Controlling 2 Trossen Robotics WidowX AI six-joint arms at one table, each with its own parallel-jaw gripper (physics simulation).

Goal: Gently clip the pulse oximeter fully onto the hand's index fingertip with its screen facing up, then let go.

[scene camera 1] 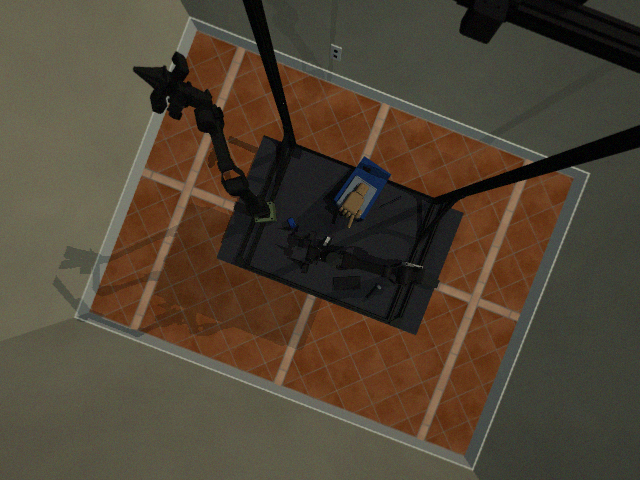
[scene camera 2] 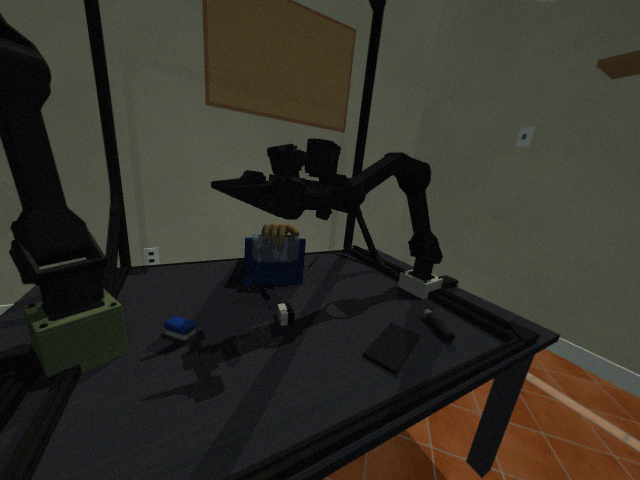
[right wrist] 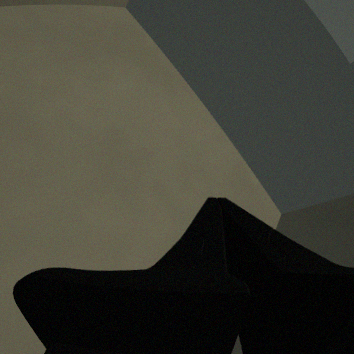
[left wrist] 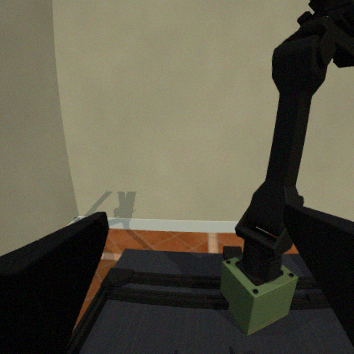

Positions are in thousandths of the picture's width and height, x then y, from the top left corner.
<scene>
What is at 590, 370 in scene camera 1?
A hand support base.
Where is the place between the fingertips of my right gripper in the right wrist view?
606, 581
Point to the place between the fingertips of my left gripper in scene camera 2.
341, 391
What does my left gripper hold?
Nothing.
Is my right gripper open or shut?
Shut.
</scene>
